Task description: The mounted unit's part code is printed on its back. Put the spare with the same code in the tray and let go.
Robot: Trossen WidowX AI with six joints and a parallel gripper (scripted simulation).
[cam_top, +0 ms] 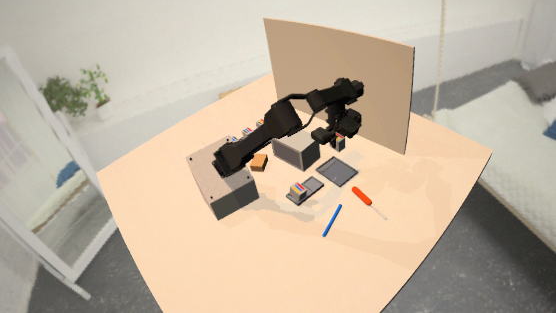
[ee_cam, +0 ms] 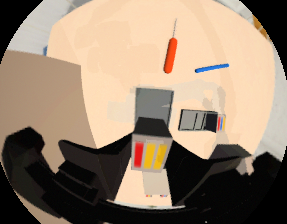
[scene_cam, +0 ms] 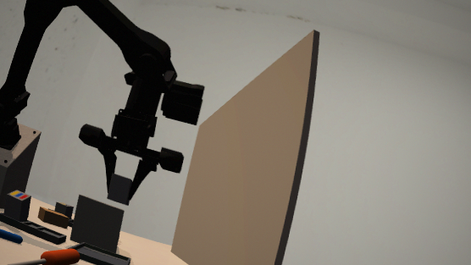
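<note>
Now: gripper tip 10 mm past the flat grey tray and 120 mm above it. The rest, counted from my gripper tip: tall brown panel: 190 mm ahead, 210 mm to the left, 100 mm above; then mounted unit: 60 mm behind, 180 mm to the left, 70 mm below; then blue pen: 180 mm behind, 150 mm to the right, 120 mm below.
</note>
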